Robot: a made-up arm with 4 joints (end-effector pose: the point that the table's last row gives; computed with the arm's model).
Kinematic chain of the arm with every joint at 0, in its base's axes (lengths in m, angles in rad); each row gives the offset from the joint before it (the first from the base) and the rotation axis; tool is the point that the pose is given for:
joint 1: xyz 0 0 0.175 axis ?
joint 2: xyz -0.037 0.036 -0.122 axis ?
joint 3: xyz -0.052 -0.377 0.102 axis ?
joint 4: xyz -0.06 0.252 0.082 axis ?
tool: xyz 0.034 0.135 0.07
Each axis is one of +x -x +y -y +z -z.
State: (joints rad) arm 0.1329 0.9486 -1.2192 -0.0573
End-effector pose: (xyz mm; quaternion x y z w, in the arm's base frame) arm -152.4 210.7 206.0 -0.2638 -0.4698 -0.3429 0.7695
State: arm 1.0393 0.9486 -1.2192 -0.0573
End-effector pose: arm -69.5 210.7 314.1 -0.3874 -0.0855 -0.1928 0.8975
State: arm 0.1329 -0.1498 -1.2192 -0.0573
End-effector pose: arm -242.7 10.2 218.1 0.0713 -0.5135 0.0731 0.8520
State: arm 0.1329 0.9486 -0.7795 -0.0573
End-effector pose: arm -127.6 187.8 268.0 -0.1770 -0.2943 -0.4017 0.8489
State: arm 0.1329 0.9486 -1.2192 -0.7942
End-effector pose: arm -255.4 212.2 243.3 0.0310 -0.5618 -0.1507 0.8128
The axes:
joint 1: +y
joint 2: -z
joint 3: +y
joint 4: -x

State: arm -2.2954 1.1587 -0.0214 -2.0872
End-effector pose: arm 91.5 9.6 -146.0 -0.5398 0.5846 -0.5468 0.2606
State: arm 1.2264 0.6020 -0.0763 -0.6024
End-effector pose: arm 133.2 45.4 376.9 0.0661 0.4261 -0.3793 0.8187
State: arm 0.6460 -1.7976 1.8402 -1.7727
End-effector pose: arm 86.5 229.7 49.4 -0.1229 0.8741 -0.0475 0.4676
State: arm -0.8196 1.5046 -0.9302 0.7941
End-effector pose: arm -1.6 132.5 143.9 -0.2158 -0.2529 -0.8459 0.4170
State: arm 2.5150 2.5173 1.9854 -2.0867
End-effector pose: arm 184.7 176.9 386.0 -0.2921 -0.6734 -0.6688 0.1181
